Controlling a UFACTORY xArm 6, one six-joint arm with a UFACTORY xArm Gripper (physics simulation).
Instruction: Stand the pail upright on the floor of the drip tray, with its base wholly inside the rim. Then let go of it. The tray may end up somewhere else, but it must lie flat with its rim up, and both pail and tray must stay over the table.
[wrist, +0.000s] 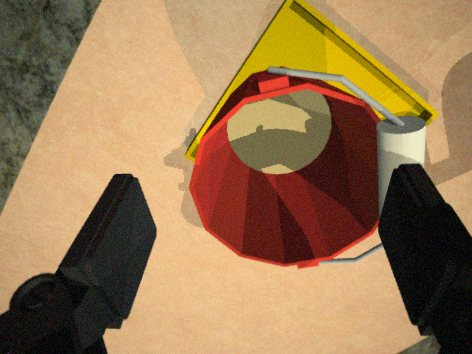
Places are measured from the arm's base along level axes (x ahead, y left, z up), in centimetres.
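Where they show: gripper, fingertip midpoint: (261, 200).
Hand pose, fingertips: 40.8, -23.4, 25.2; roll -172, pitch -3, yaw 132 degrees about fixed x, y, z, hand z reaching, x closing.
Observation:
Each offset is from my fingertips to the top centre of the thing, as dx, dy, dz. "spot": to the spot under its first point. Level surfaces: height alone.
The red pail (300, 220) shows in the wrist view with its open mouth facing the camera and its pale round bottom visible inside. Its wire handle @[spot: -4.9, +3.9, -13.0] (342, 78) hangs over to the right, with a white cylindrical grip @[-2.0, +13.1, -10.1] (401, 150). The yellow drip tray @[+2.9, +11.8, -29.4] (300, 45) lies with its rim up behind and partly under the pail in the view. The pail hides the tray's near part, so I cannot tell whether the base is wholly inside the rim. My gripper (261, 200) is open and empty. Its fingers appear left and right of the pail, the right one overlapping the grip.
The light tan table top @[dz -32.1] (75, 130) extends around the pail and tray. Its edge runs diagonally along the left, with a dark mottled floor (40, 60) beyond. Shadows fall on the table at the upper right. A small greyish patch shows at the bottom right.

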